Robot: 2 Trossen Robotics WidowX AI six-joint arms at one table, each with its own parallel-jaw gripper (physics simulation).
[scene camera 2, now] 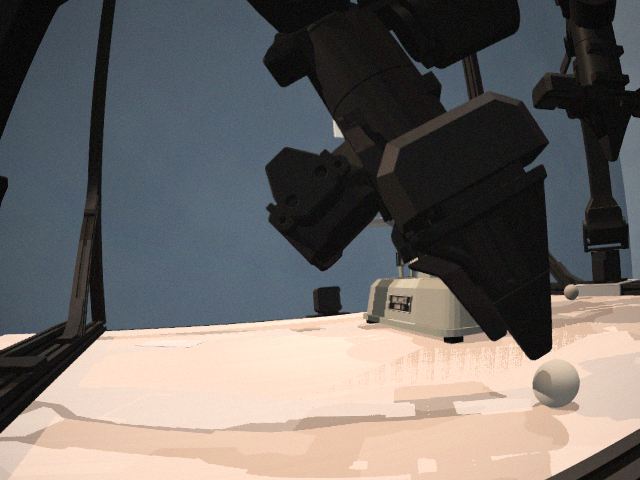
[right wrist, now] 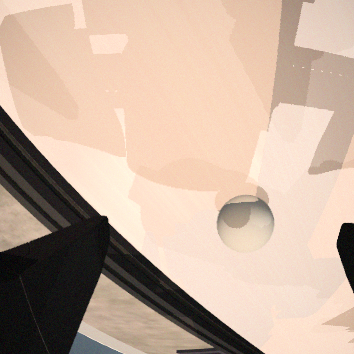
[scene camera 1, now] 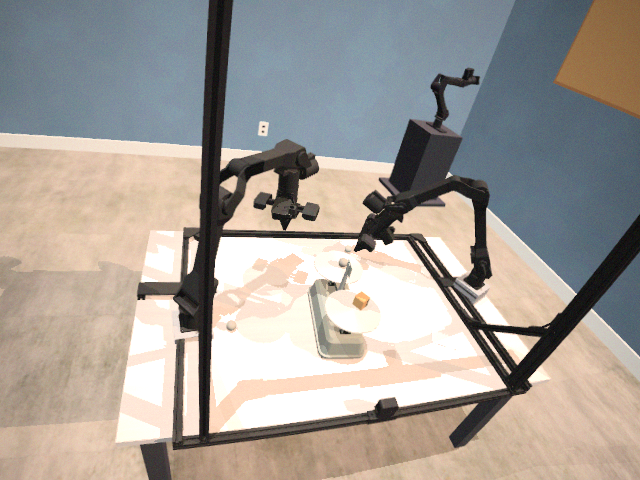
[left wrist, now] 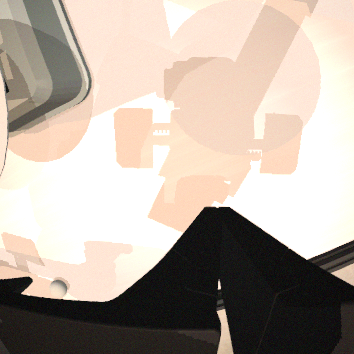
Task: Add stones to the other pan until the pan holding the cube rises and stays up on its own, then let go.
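The balance stands mid-table. The orange cube lies on its near pan; a pale round stone shows on the far pan. I cannot tell which pan is higher. Another stone lies on the table behind the far pan. My right gripper is open above this stone, which shows between its fingers in the right wrist view. My left gripper is shut and empty, high above the table's back left.
A further stone lies on the table near the left arm's base. The dark frame rail runs along the back edge, close behind the right gripper. A dark upright post stands at the left front.
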